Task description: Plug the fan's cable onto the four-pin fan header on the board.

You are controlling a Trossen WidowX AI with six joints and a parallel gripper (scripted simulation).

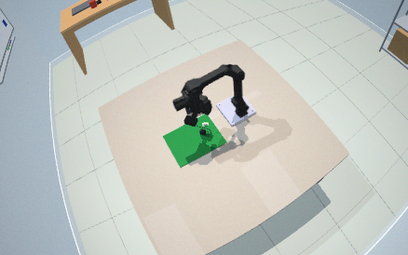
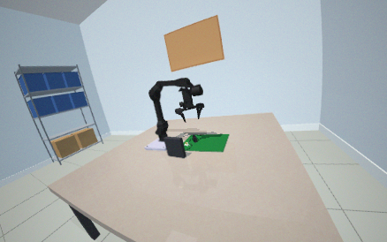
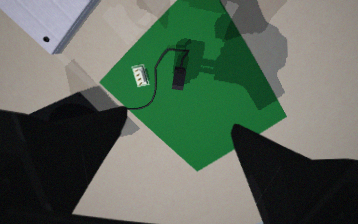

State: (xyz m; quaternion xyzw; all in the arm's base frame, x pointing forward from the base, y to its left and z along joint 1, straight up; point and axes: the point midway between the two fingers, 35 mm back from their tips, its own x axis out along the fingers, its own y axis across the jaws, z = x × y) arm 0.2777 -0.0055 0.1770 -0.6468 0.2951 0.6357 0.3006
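Now: the black plug 140 mm below my gripper tip, 10 mm to the left of it and 10 mm behind it. From my gripper tip the other things lie so: fan header (160 mm below, 50 mm to the right, 50 mm behind); then black fan (170 mm to the right, 100 mm below, 50 mm behind); then green board (170 mm below, 60 mm ahead, 10 mm to the left).
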